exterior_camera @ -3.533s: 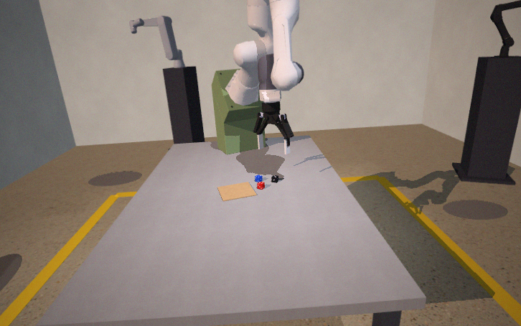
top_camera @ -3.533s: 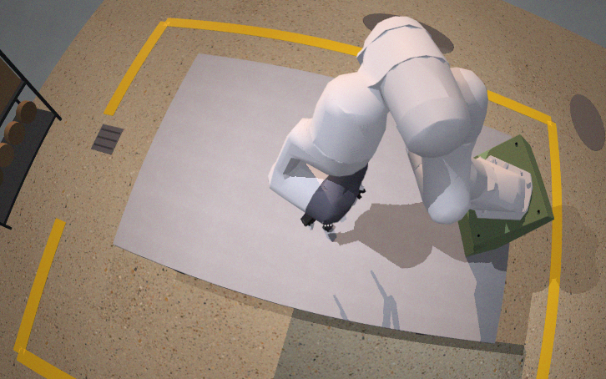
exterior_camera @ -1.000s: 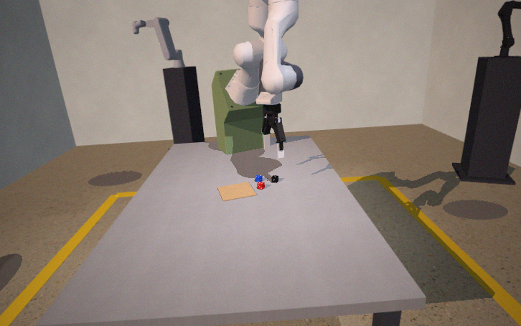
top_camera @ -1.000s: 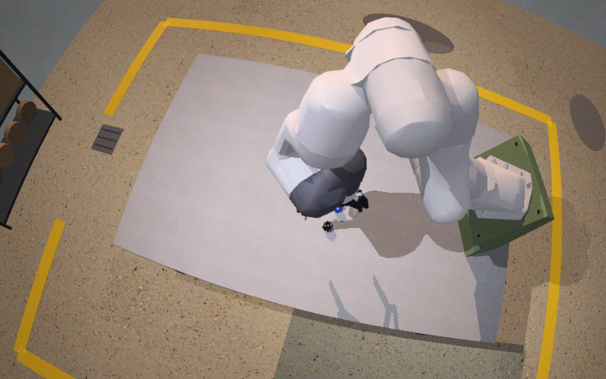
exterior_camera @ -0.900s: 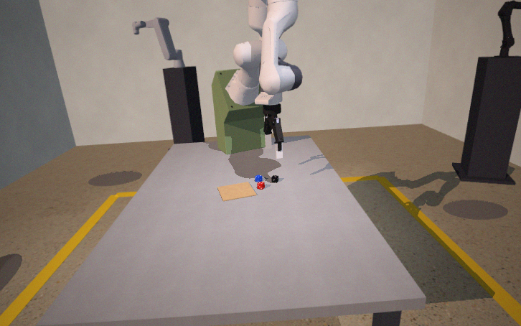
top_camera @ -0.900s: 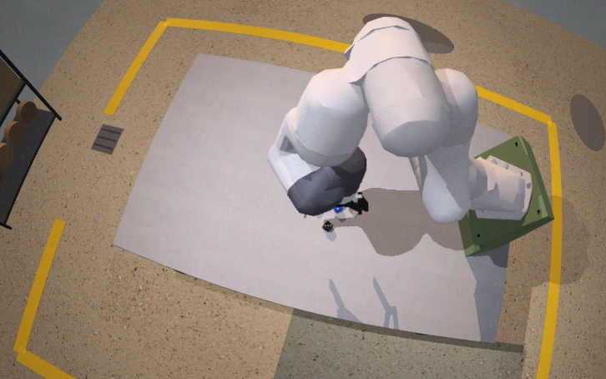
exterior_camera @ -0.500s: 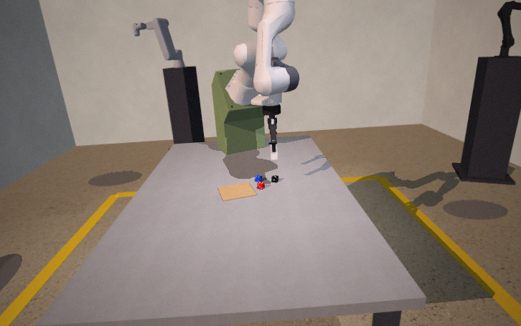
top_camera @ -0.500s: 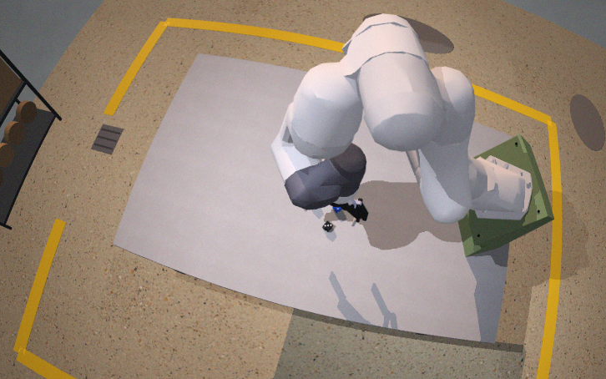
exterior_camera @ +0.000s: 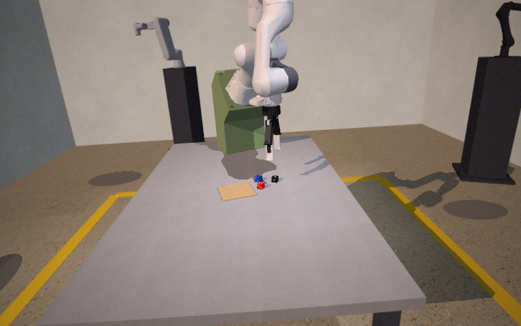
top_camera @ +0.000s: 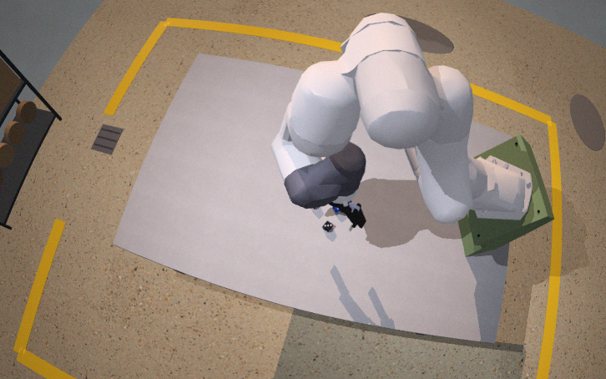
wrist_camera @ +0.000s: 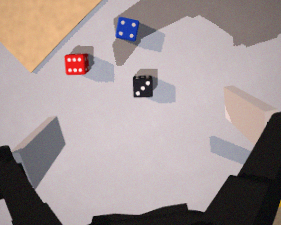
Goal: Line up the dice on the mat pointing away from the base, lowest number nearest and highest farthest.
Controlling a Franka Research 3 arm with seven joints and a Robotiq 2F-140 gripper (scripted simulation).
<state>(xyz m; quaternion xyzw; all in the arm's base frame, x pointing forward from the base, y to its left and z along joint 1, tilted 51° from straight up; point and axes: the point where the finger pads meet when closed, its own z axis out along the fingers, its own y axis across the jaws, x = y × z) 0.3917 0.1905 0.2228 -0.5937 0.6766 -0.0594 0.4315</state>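
The black die lies 130 mm below my hand. Round my hand: red die 80 mm ahead, 40 mm to the right, 130 mm below; tan mat 130 mm ahead, 130 mm to the right, 140 mm below; blue die 10 mm ahead, 70 mm to the right, 130 mm below.
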